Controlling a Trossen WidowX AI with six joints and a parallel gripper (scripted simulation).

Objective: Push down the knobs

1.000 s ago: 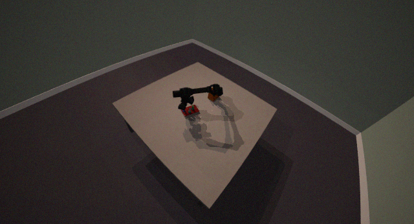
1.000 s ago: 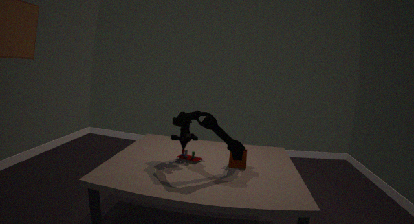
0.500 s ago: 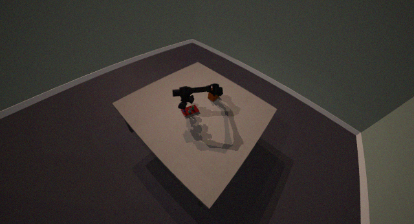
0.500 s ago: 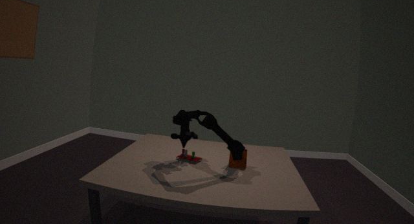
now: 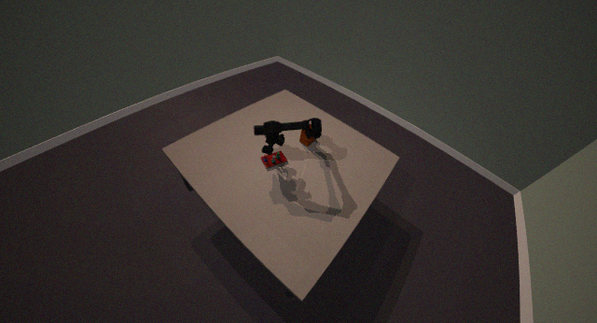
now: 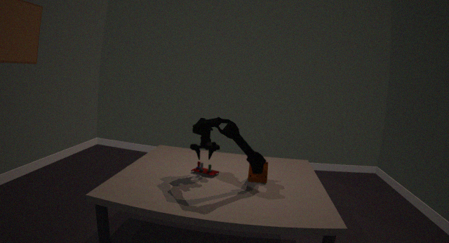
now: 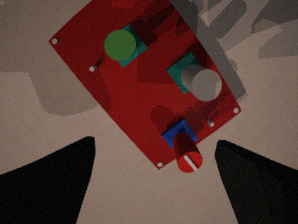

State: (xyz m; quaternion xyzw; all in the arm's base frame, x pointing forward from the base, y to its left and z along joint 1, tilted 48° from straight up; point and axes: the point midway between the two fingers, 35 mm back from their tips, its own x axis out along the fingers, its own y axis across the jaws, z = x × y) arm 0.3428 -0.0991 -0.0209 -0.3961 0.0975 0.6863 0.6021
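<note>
My gripper tip is now 3 cm short of the red knob, 3 cm above it and 1 cm to the left of it. Round my gripper tip: green knob 4 cm to the left, 4 cm below, 4 cm behind.
</note>
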